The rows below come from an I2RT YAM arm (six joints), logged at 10 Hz.
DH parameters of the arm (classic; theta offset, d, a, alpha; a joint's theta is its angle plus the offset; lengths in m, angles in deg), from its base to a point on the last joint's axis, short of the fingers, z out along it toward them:
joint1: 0 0.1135 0.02 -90
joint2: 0 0 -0.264 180
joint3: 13.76 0 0.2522 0
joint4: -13.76 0 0.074 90
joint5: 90 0 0 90
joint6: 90 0.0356 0 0
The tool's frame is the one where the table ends.
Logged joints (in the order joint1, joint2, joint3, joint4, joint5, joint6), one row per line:
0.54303 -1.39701 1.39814 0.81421 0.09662 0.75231
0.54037 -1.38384 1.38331 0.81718 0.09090 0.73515
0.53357 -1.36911 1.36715 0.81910 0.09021 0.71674
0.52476 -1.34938 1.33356 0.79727 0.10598 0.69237
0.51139 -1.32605 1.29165 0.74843 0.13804 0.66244
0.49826 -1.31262 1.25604 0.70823 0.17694 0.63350
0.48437 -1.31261 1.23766 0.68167 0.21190 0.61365
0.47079 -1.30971 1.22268 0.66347 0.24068 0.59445
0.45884 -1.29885 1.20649 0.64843 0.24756 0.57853
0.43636 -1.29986 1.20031 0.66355 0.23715 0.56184
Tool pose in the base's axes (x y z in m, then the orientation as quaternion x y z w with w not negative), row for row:
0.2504 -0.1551 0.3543 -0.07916 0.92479 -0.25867 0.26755
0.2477 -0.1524 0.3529 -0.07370 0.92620 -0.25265 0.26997
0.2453 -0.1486 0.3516 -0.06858 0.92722 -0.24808 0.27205
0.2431 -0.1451 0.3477 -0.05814 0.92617 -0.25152 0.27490
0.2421 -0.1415 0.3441 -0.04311 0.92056 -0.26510 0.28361
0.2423 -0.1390 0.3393 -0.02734 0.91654 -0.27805 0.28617
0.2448 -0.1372 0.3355 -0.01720 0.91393 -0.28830 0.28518
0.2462 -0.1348 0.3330 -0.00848 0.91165 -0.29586 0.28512
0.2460 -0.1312 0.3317 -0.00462 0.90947 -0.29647 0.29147
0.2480 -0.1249 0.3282 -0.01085 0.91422 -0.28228 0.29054
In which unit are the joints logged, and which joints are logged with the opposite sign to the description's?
The joints are logged in radians. Opposite sign: joint1, joint2, joint4, joint6.
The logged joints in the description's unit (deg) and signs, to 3 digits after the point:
-31.113 80.043 80.108 -46.651 5.536 -43.104
-30.961 79.288 79.258 -46.821 5.208 -42.121
-30.571 78.444 78.332 -46.931 5.169 -41.066
-30.067 77.314 76.407 -45.680 6.072 -39.670
-29.300 75.977 74.006 -42.882 7.909 -37.955
-28.548 75.208 71.966 -40.579 10.138 -36.297
-27.752 75.207 70.913 -39.057 12.141 -35.160
-26.974 75.041 70.054 -38.014 13.790 -34.059
-26.290 74.419 69.127 -37.152 14.184 -33.147
-25.002 74.476 68.773 -38.019 13.588 -32.191

